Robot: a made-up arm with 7 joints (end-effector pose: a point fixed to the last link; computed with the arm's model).
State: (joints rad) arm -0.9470 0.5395 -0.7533 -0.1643 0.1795 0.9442 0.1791
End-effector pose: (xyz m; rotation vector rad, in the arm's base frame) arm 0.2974 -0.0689 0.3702 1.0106 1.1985 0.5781
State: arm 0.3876 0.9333 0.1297 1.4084 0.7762 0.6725 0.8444
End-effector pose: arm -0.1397 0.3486 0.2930 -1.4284 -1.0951 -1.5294
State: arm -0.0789 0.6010 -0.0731 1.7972 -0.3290 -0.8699 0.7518
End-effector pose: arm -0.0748 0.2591 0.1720 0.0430 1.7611 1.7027
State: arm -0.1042 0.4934 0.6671 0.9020 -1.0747 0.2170 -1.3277
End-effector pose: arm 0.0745 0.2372 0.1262 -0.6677 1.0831 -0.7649
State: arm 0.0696 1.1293 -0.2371 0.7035 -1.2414 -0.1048 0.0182
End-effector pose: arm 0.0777 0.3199 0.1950 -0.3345 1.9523 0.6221
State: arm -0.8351 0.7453 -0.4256 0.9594 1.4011 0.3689 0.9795
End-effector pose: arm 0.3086 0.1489 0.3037 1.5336 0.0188 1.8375
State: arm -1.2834 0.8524 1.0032 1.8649 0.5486 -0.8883 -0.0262
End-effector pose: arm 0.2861 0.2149 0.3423 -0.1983 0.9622 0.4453
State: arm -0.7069 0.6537 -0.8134 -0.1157 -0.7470 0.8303 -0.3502
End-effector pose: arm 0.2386 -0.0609 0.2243 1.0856 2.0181 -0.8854
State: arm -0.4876 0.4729 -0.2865 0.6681 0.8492 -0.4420 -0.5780
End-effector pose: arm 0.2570 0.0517 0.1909 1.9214 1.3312 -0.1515
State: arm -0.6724 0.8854 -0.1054 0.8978 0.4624 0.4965 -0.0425
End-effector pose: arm 0.2471 0.2782 0.2910 0.7819 2.0426 1.3449
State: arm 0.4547 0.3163 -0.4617 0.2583 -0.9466 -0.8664 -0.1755
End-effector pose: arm 0.0069 0.0581 0.1128 -0.5806 1.5073 -0.2088
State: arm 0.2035 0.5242 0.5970 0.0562 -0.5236 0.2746 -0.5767
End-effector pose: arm 0.1170 0.2640 0.2242 -0.1056 1.7525 -0.0308
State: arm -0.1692 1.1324 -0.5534 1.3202 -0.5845 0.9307 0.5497
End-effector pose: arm -0.0429 0.3613 0.2703 -0.1150 -1.8859 -1.7789
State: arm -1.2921 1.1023 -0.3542 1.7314 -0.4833 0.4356 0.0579
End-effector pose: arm 0.1734 0.3345 0.3335 -0.6305 2.0149 1.0797
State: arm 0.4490 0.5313 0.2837 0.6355 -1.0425 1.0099 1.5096
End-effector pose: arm -0.1253 0.1985 0.1328 0.4090 -1.8116 -1.5382
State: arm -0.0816 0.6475 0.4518 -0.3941 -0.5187 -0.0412 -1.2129
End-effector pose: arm 0.2201 0.1514 0.3803 1.0556 0.9141 -0.5911
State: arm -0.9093 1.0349 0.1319 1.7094 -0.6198 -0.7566 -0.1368
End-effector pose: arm 0.1535 0.3294 0.3122 -0.3150 1.0879 0.9048
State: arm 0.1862 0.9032 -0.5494 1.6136 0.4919 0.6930 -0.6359
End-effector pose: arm -0.1402 0.3463 0.2814 -0.4112 -1.6726 -0.4871
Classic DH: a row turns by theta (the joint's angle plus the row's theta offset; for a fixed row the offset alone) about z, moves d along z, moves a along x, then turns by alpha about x. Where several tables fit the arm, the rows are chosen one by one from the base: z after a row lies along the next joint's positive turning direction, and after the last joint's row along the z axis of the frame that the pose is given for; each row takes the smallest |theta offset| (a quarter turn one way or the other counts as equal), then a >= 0, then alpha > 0; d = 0 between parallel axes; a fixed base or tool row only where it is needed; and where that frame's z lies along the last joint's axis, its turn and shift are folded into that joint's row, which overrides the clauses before.
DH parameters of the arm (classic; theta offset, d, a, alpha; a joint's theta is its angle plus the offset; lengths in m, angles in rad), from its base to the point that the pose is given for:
base (fixed): -0.071 0.4412 -0.0212 -1.3004
joint 1: -1.3111 0.024 -0.0233 -1.5708
joint 2: 1.2915 0.0119 0.004 1.5708
joint 3: 1.5708 -0.1363 0.0199 -1.5708
joint 4: 1.5708 -0.011 0.0262 1.5708
joint 5: 0 0.1651 0.01 -1.5708
joint 6: -1.5708 0.024 0.0596 1.5708
joint 7: -1.5706 -0.0064 -0.007 -1.3207
tool (fixed): 1.5707 0.0218 0 0

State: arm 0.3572 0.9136 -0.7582 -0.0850 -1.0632 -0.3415 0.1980
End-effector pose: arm 0.0116 0.0738 0.1141 -0.2223 2.1611 -0.2859
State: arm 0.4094 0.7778 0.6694 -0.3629 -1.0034 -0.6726 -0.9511
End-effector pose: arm 0.1326 0.2166 0.3817 0.7514 0.6064 -0.2418
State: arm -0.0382 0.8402 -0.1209 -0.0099 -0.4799 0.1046 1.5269
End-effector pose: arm 0.1936 0.1667 0.2360 -0.4158 1.0908 1.5122
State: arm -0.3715 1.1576 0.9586 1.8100 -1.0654 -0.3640 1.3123
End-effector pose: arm -0.0240 0.3110 0.2213 2.3652 -0.2574 -1.8925
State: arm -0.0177 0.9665 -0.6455 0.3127 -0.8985 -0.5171 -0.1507
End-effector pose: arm 0.1336 0.1555 0.1462 0.2996 1.7246 -0.2551
